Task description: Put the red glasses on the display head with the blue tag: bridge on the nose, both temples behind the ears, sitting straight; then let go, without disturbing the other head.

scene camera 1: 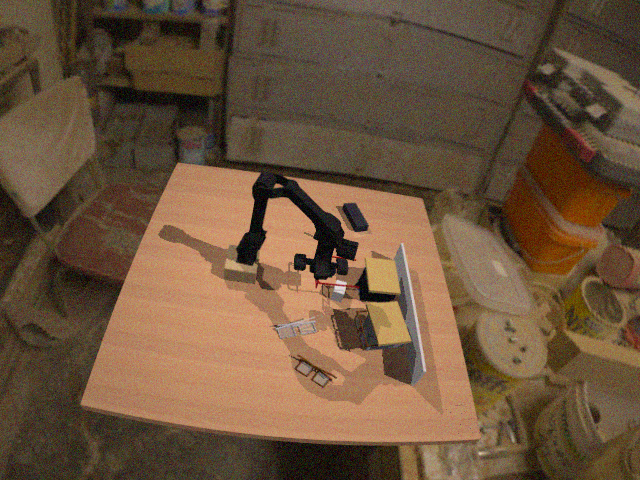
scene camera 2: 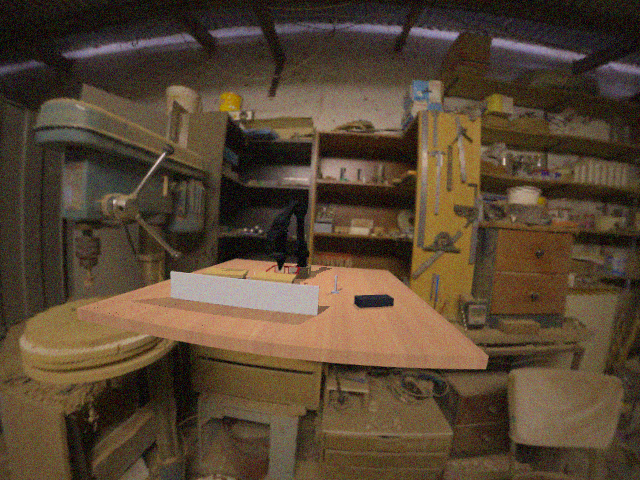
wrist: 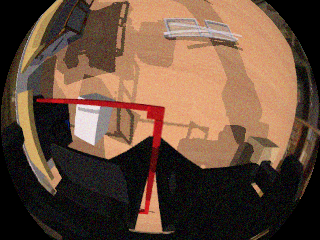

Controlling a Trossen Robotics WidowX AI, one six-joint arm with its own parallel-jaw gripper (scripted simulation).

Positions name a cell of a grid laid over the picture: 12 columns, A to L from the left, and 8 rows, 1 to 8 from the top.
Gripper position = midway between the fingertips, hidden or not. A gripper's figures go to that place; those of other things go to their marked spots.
Scene:
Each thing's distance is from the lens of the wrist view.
my gripper (wrist: F5): 10 cm
white block (wrist: D5): 15 cm
display head (wrist: B5): 21 cm
The marked spots on the display head and the white block are 10 cm apart.

